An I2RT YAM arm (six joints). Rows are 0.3 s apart.
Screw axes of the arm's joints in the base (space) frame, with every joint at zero. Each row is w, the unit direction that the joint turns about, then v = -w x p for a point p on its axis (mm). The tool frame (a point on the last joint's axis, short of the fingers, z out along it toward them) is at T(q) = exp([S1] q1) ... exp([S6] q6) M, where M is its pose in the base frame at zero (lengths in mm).
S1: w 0 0 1 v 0.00 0.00 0.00
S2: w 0 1 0 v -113.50 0.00 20.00
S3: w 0 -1 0 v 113.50 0.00 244.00
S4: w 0 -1 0 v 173.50 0.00 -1.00
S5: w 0 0 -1 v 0.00 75.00 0.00
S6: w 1 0 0 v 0.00 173.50 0.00
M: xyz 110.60 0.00 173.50 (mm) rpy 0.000 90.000 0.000 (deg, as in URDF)
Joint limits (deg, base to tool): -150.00..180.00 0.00..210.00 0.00..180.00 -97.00..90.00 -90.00..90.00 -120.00..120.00
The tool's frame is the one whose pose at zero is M.
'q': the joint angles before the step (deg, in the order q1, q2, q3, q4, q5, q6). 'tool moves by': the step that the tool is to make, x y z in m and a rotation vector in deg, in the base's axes. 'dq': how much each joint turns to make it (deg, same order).
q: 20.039, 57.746, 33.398, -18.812, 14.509, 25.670
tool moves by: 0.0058, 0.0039, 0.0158, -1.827, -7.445, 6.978
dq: 0.008, -1.156, 0.434, 6.592, -2.725, -7.910
